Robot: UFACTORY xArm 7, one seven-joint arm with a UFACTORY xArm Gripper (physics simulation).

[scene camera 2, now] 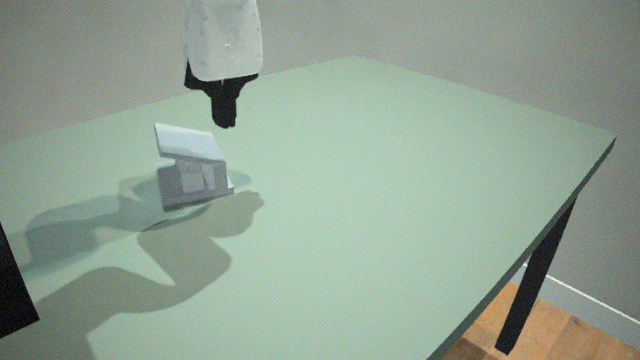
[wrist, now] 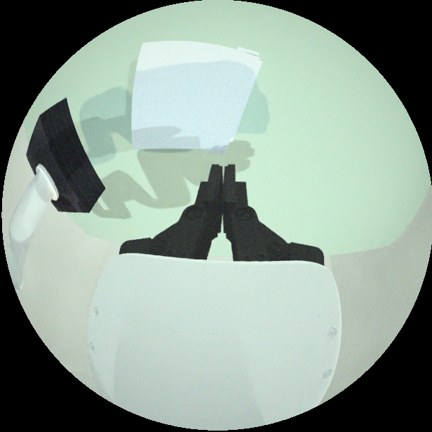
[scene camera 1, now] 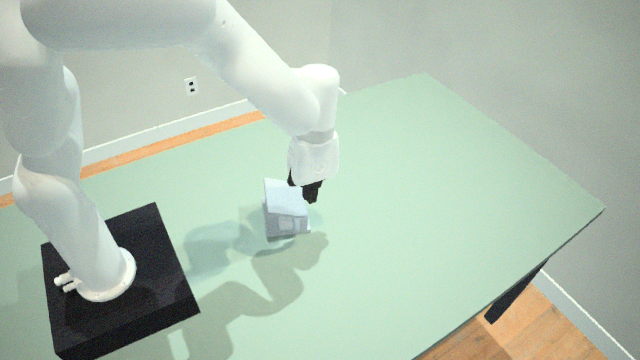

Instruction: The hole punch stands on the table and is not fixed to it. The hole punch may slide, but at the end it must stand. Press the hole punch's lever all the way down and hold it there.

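Frame: origin at the arm's base, x ahead, y left, z up, level; centimetres.
Seen in the pictures: gripper, fingertip midpoint: [scene camera 2: 224,125] [scene camera 1: 309,199]; arm's base, origin of the base link: [scene camera 1: 106,274].
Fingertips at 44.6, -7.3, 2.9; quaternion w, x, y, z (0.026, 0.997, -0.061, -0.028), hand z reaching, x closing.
Offsets run from my fingertips to a thing's middle, as dx, dy, dz. Level surfaces: height alone.
The pale blue-grey hole punch {-2.3, +6.6, -6.5} [scene camera 1: 287,224] [scene camera 2: 192,180] stands upright on the green table. Its lever {-2.3, +6.6, -4.2} [scene camera 1: 285,196] [scene camera 2: 189,144] [wrist: 192,100] is raised, slanting up with a gap over the base at its left end in the second scene view. My gripper [scene camera 1: 310,201] [scene camera 2: 224,126] [wrist: 224,180] is shut with nothing between its fingers. The fingertips are above the table, higher than the punch and apart from the lever. They show to the right of the lever in both scene views and below its edge in the wrist view. Most of the base is hidden under the lever in the wrist view.
The arm's black base block [scene camera 1: 145,250] [scene camera 2: 12,290] [wrist: 65,155] stands on the table {dz -10.7} [scene camera 1: 425,200] [scene camera 2: 375,200] [wrist: 325,175] to the left of the punch. The shadows of the arm lie around the punch. A grey wall with a white socket [scene camera 1: 191,86] is behind the table.
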